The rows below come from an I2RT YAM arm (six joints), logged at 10 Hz.
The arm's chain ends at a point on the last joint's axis. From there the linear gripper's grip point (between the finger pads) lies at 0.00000 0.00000 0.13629 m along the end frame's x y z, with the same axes.
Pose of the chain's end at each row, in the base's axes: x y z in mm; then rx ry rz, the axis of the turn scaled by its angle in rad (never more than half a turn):
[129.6 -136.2 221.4 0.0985 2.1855 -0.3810]
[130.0 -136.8 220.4 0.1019 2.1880 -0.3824]
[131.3 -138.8 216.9 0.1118 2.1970 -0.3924]
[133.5 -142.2 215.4 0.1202 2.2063 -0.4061]
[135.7 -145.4 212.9 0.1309 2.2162 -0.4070]
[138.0 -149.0 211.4 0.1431 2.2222 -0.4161]
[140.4 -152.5 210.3 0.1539 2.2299 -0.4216]
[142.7 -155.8 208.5 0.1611 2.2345 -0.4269]
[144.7 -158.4 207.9 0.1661 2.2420 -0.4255]
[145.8 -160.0 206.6 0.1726 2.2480 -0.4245]
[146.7 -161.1 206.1 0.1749 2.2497 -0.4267]
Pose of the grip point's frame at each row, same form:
[234.7 -178.0 145.4 0.0985 2.1855 -0.3810]
[234.8 -178.8 144.1 0.1019 2.1880 -0.3824]
[234.9 -182.2 139.7 0.1118 2.1970 -0.3924]
[235.8 -187.2 137.4 0.1202 2.2063 -0.4061]
[236.9 -190.9 133.8 0.1309 2.2162 -0.4070]
[238.1 -195.9 131.7 0.1431 2.2222 -0.4161]
[239.4 -200.3 129.8 0.1539 2.2299 -0.4216]
[241.0 -204.4 127.6 0.1611 2.2345 -0.4269]
[242.3 -207.0 126.1 0.1661 2.2420 -0.4255]
[242.7 -208.8 124.1 0.1726 2.2480 -0.4245]
[243.4 -210.1 123.5 0.1749 2.2497 -0.4267]

